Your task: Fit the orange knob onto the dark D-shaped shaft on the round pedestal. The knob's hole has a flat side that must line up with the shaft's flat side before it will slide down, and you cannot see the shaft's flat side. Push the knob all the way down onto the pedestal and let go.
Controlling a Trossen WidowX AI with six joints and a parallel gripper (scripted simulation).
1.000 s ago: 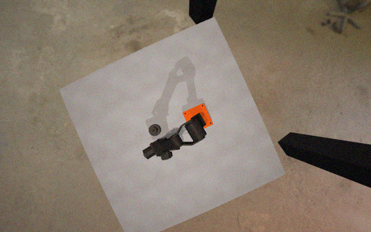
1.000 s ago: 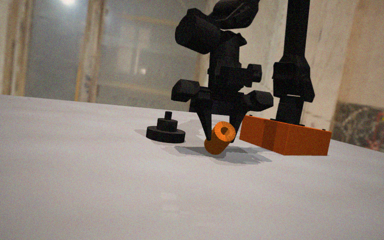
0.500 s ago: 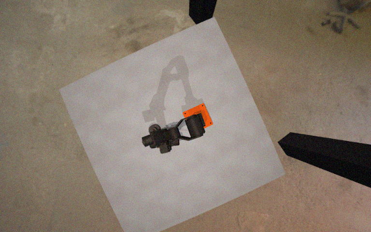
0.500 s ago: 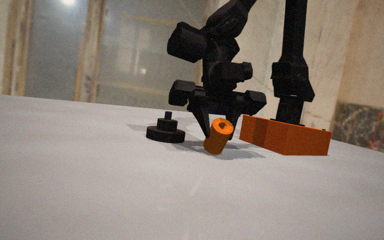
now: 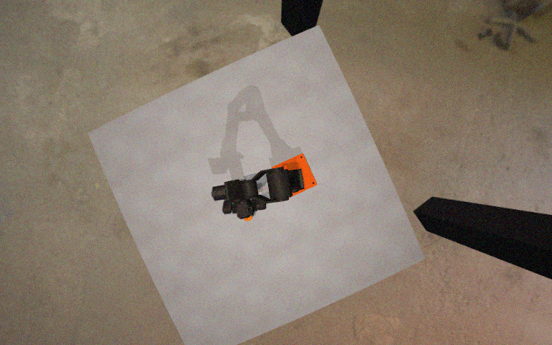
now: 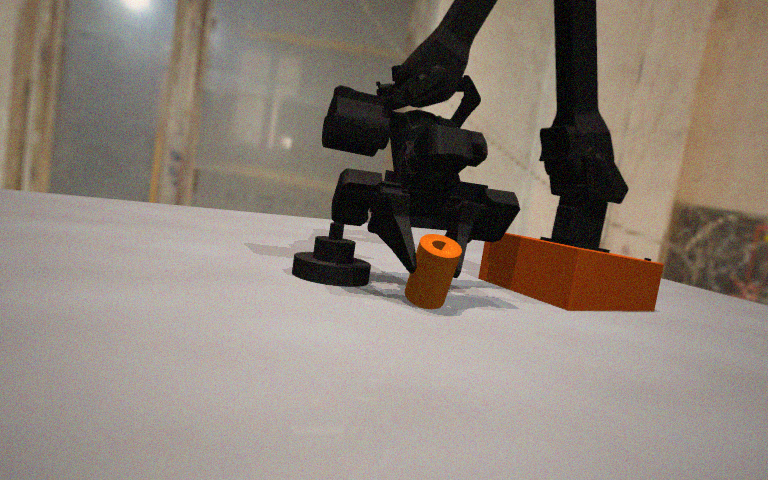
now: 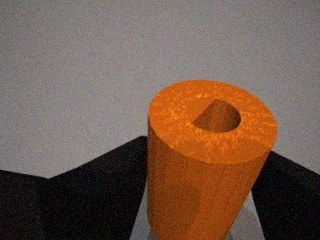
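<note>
Now: gripper tip 1 cm to the left of the orange knob. The rest, counted from my gripper tip: dark round pedestal: 2 cm ahead, 14 cm to the right, 1 cm below.
</note>
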